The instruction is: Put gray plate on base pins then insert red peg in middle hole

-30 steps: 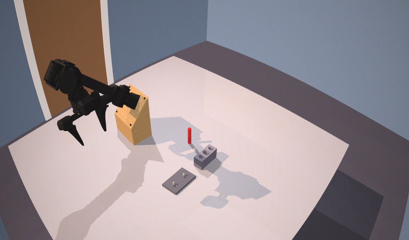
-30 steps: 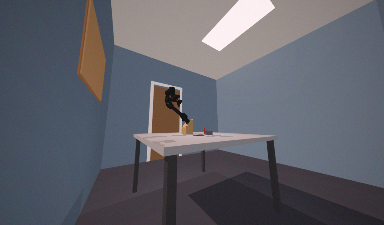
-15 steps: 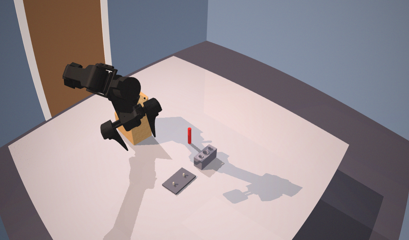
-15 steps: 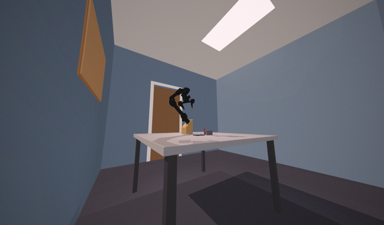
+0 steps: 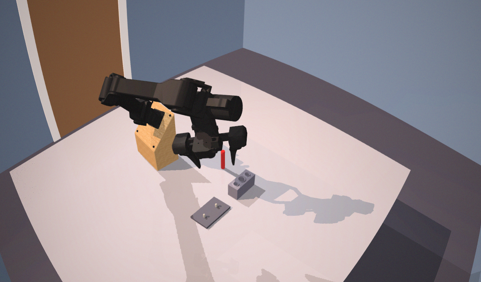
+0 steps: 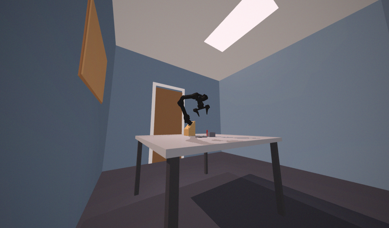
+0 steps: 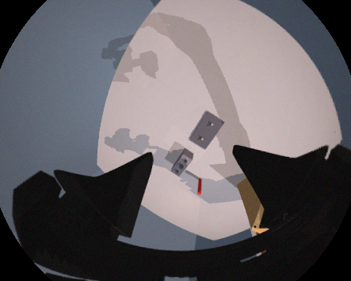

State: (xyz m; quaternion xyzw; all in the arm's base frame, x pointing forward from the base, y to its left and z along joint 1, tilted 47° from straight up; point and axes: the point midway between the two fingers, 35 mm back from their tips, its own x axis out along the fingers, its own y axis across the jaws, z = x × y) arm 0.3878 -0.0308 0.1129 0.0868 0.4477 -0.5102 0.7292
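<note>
Right now the gray plate is 200 mm below my gripper tip, 160 mm to the left of it and 30 mm behind it. Also, from my gripper tip: red peg (200 mm to the left, 200 mm below, 150 mm behind); then dark gray base (230 mm below, 40 mm behind, 10 mm to the left).
</note>
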